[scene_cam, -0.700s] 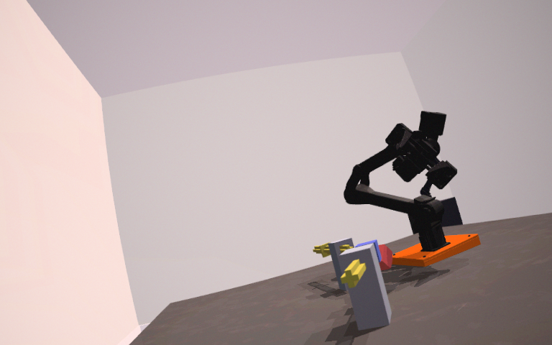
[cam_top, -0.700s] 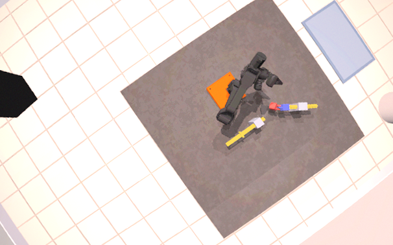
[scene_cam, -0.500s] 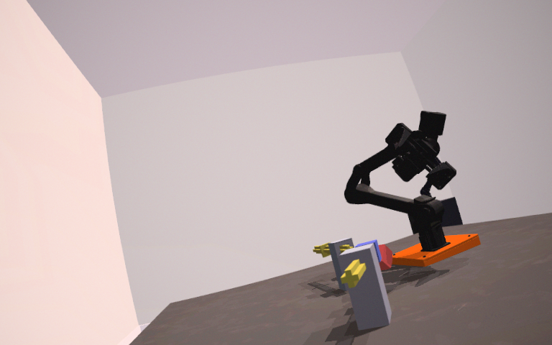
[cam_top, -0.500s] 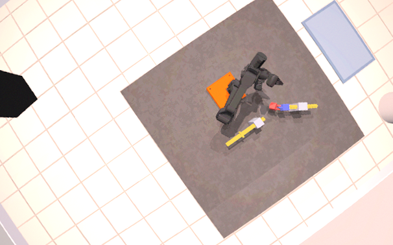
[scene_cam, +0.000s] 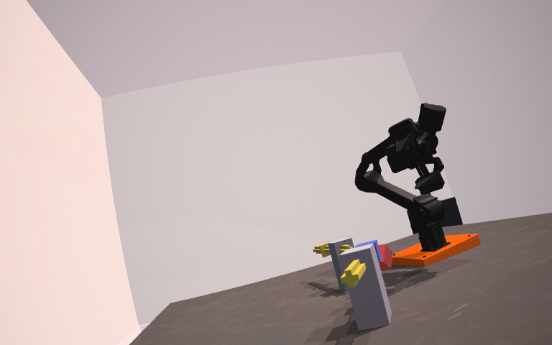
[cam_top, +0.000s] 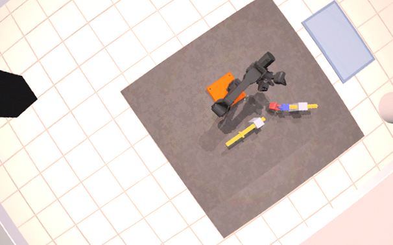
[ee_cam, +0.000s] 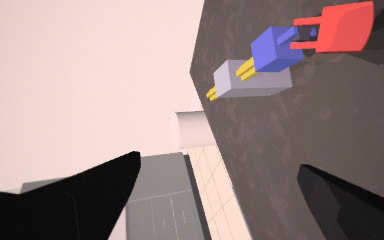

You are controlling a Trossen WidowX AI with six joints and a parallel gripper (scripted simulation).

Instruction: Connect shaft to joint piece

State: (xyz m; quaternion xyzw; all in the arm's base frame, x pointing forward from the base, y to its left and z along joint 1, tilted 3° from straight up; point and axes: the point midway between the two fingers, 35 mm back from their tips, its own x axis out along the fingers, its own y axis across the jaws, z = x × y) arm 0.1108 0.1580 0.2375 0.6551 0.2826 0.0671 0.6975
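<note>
Right now my gripper tip is 11 cm short of the red joint piece, 4 cm to the left of it and 16 cm above it.
</note>
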